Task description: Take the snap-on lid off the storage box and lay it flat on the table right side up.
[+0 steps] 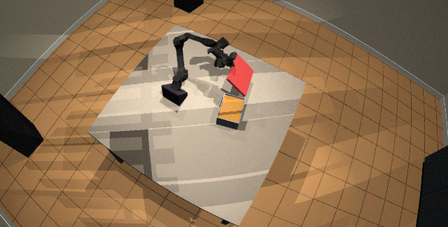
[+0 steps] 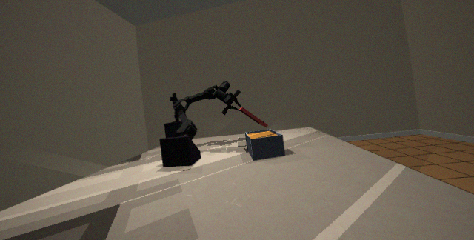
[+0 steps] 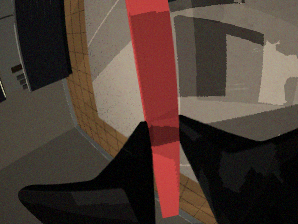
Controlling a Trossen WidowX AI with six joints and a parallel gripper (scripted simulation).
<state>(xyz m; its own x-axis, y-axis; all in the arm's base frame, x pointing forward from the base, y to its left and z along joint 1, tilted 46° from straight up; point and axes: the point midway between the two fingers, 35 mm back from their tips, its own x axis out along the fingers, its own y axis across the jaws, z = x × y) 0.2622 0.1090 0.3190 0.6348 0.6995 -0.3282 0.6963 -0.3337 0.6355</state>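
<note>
Right now the red lid is 60 mm ahead of my gripper tip, 20 mm to the left of it and 50 mm below it. From my gripper tip the other things lie so: storage box (140 mm ahead, 200 mm to the right, 180 mm below).
</note>
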